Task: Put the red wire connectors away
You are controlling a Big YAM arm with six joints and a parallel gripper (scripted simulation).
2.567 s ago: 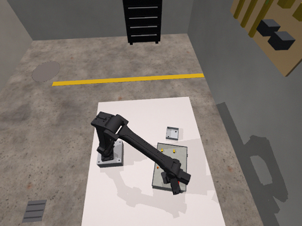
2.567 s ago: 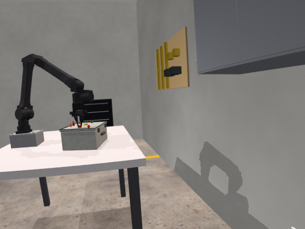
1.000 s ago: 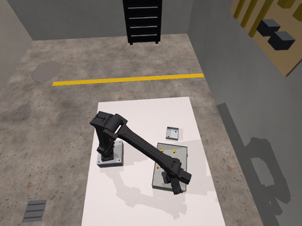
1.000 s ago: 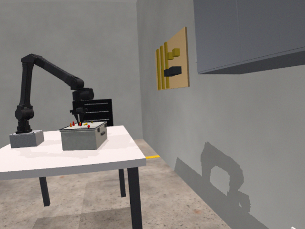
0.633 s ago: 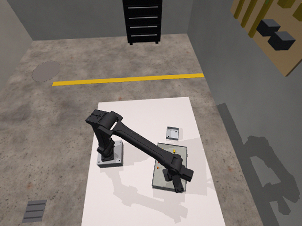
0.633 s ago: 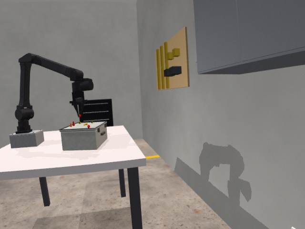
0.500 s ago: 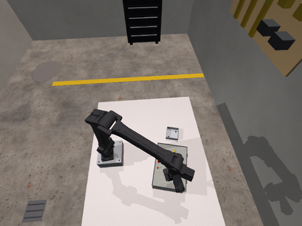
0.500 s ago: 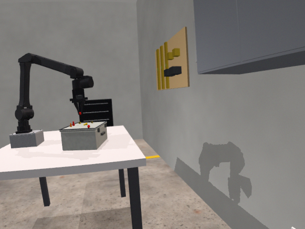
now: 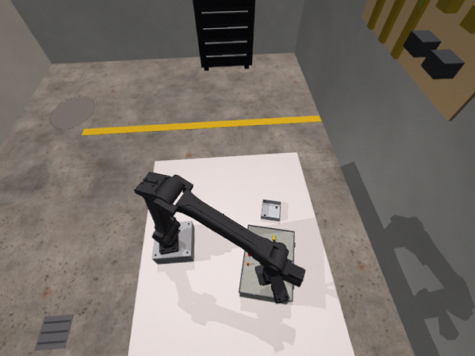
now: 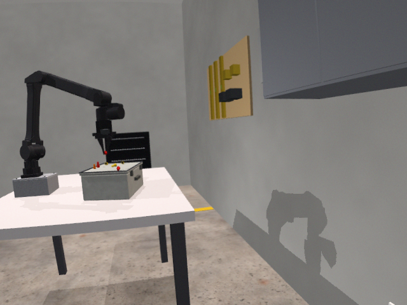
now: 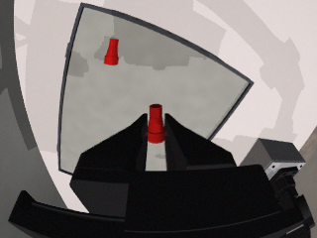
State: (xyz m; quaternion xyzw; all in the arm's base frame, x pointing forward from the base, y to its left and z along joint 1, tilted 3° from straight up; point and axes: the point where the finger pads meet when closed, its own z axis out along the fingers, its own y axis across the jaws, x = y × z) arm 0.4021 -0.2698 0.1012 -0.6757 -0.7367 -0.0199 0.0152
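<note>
My gripper is now 3 cm short of the grey tool case, 8 cm to the right of it and 11 cm above it. The rest, counted from my hand: orange connector (6 cm behind, 8 cm to the left, 7 cm below).
</note>
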